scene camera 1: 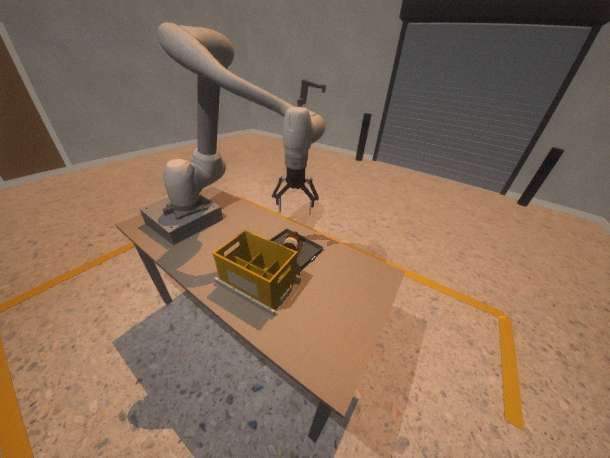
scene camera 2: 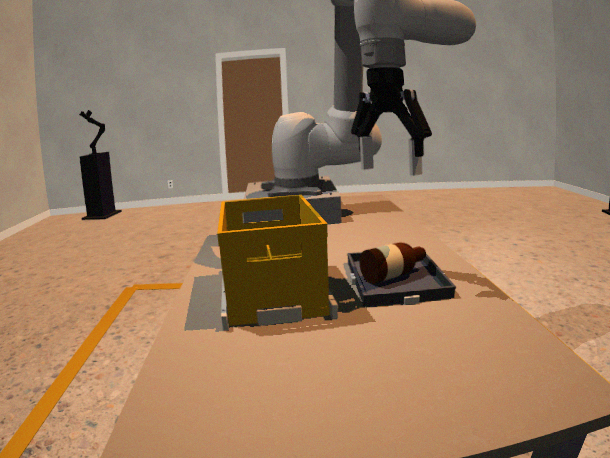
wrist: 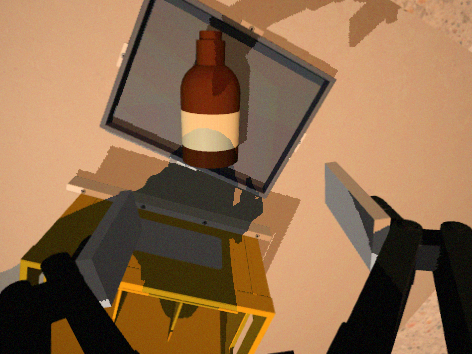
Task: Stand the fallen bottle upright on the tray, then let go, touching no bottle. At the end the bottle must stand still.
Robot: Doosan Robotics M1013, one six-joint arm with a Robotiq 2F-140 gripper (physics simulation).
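Pixels of known places: gripper, fingertip midpoint: [scene camera 1: 294, 212] [scene camera 2: 390, 171] [wrist: 230, 196]; arm's base, origin of the base link: [scene camera 1: 187, 207] [scene camera 2: 297, 189].
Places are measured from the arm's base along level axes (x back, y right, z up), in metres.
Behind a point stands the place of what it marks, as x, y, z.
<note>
A brown bottle [scene camera 1: 291, 242] {-0.614, -0.275, -0.021} [scene camera 2: 392, 262] {-0.632, -0.295, -0.043} [wrist: 210, 102] {-0.579, -0.312, -0.019} with a cream label lies on its side on the dark tray [scene camera 1: 314, 254] {-0.712, -0.344, -0.072} [scene camera 2: 410, 296] {-0.718, -0.328, -0.082} [wrist: 300, 64] {-0.648, -0.410, -0.074}. Its base is at the tray side nearest the yellow crate and its neck points to the opposite side. In the wrist view its base overlaps the tray's rim. My gripper [scene camera 1: 295, 212] {-0.612, -0.292, 0.144} [scene camera 2: 389, 155] [wrist: 230, 196] {-0.612, -0.292, 0.144} is open and empty, pointing down, high above the table and apart from the bottle. In the wrist view the bottle shows beyond the fingertips, between them from side to side.
A yellow crate [scene camera 1: 272, 295] {-0.815, -0.008, -0.009} [scene camera 2: 275, 285] {-0.793, -0.082, -0.026} [wrist: 252, 300] {-0.739, -0.166, 0.065} with dividers stands right beside the tray, held by low grey rails, and is taller than the tray. Its inside shows no bottles where visible. The robot's base [scene camera 1: 181, 220] {-0.107, 0.073, -0.008} stands at the table's far end.
</note>
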